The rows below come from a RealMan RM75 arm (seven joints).
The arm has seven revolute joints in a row. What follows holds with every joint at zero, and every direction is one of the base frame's. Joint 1 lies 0.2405 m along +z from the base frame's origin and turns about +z. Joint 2 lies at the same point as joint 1 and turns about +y. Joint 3 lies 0.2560 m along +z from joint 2 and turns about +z. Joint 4 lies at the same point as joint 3 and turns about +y. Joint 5 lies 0.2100 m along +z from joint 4 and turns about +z. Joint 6 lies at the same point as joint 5 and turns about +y. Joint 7 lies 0.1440 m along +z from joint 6 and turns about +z. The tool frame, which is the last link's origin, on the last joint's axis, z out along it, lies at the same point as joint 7; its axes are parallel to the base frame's.
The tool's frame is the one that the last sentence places.
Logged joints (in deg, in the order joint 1, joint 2, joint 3, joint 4, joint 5, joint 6, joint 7), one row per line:
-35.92, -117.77, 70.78, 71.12, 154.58, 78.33, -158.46
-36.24, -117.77, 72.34, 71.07, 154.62, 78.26, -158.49
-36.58, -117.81, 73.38, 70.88, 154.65, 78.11, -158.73
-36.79, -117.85, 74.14, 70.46, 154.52, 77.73, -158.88
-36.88, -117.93, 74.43, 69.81, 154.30, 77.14, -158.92
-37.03, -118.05, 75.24, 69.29, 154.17, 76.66, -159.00
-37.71, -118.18, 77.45, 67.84, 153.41, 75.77, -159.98
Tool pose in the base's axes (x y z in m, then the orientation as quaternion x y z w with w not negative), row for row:
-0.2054, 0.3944, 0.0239, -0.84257, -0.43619, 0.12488, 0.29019
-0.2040, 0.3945, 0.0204, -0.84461, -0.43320, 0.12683, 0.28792
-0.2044, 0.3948, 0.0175, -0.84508, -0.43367, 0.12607, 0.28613
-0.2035, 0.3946, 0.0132, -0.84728, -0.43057, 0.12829, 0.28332
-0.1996, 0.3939, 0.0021, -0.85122, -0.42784, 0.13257, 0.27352
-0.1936, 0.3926, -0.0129, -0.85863, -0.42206, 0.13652, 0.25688
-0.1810, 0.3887, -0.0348, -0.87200, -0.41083, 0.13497, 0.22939
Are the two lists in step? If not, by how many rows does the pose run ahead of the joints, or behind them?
The pose runs 2 rows ahead of the joints: the pose in row i belongs to the joints in row i + 2.
